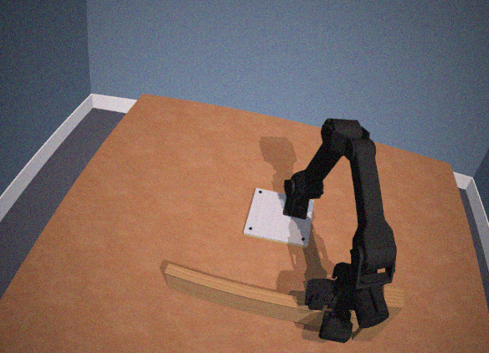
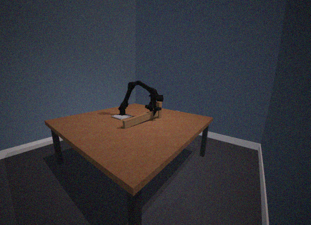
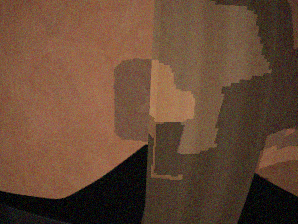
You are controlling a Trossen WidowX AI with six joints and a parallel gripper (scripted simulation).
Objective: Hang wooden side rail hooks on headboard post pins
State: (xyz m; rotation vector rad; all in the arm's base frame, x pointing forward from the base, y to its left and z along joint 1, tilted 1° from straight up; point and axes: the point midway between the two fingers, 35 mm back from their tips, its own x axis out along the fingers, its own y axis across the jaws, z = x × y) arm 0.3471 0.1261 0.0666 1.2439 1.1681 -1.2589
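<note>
My gripper tip is 10 cm to the right of the wooden headboard post and 4 cm below it.
</note>
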